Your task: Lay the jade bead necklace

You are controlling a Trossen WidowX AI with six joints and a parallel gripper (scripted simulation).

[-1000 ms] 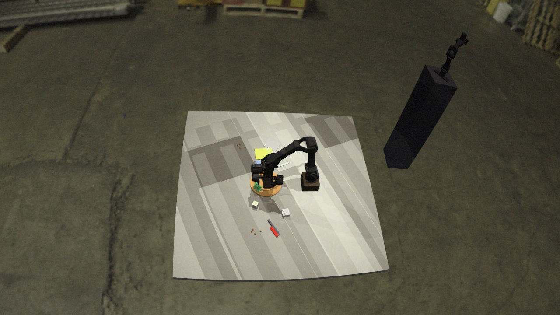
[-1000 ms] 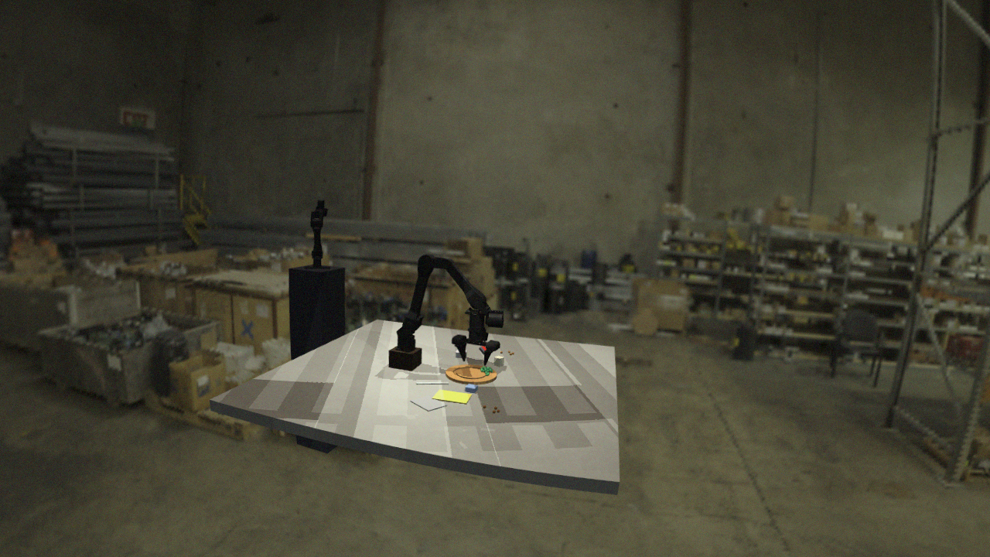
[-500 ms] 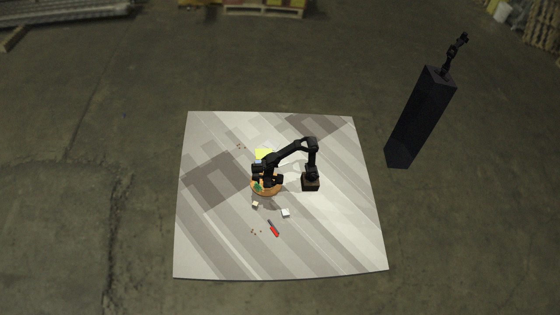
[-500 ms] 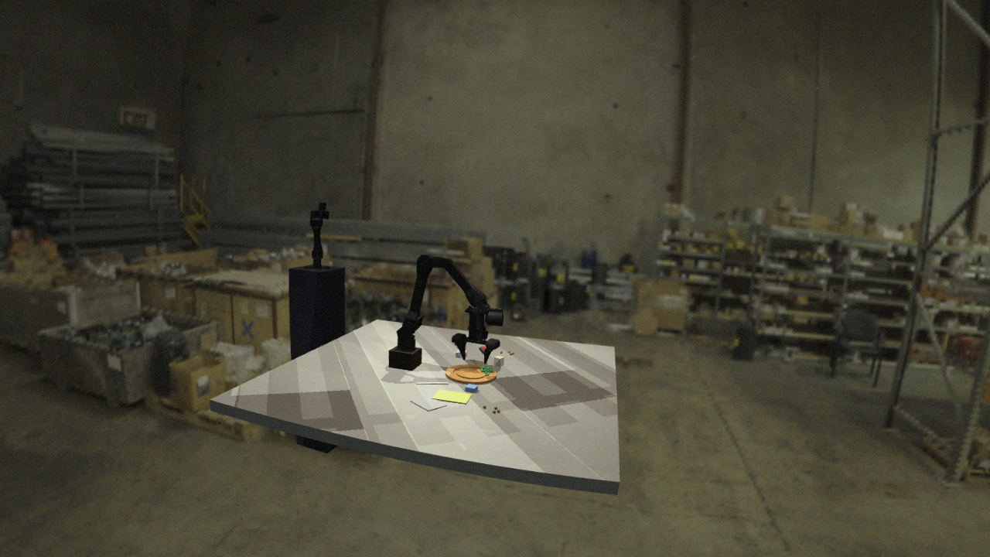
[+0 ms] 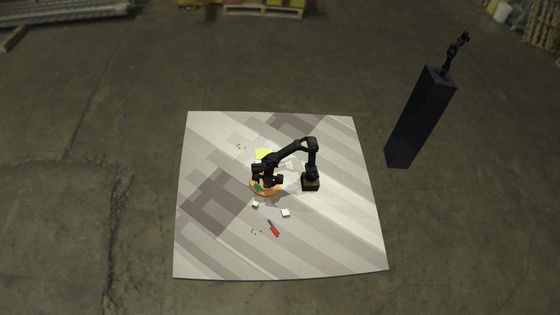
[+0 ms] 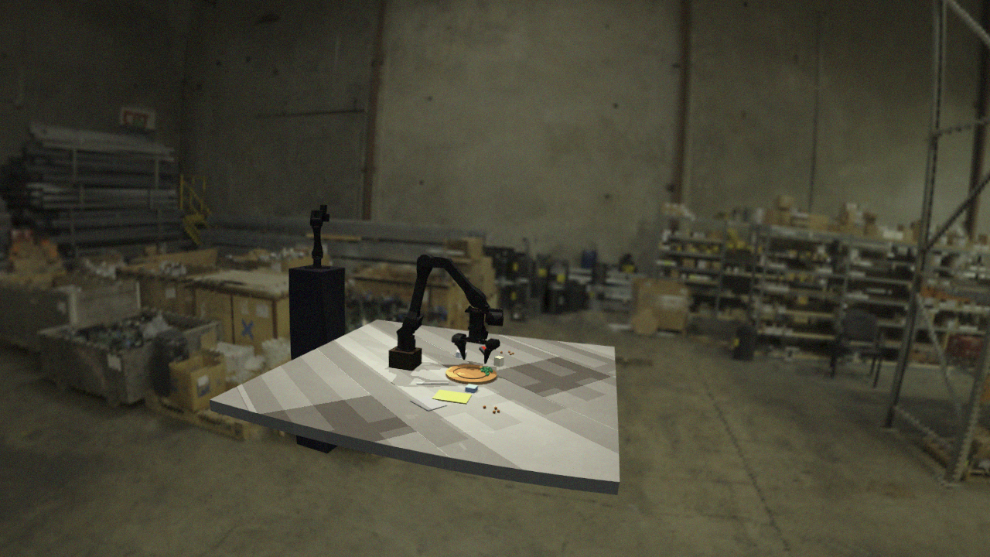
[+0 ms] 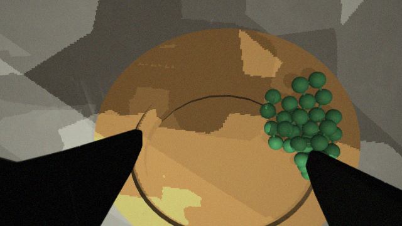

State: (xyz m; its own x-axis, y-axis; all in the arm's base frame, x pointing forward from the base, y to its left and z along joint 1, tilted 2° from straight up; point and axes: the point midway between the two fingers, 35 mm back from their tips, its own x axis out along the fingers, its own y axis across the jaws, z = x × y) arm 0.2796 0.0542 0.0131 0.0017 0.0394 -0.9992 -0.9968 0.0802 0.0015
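Right now my gripper tip is 13 cm to the right of the cream cube, 6 cm short of it and 3 cm above it. Also, from my gripper tip: yellow pad 28 cm to the right, 4 cm below, 2 cm ahead; white strip 19 cm to the right, 10 cm behind, 4 cm below; blue block 19 cm to the right, 6 cm ahead, 4 cm below.
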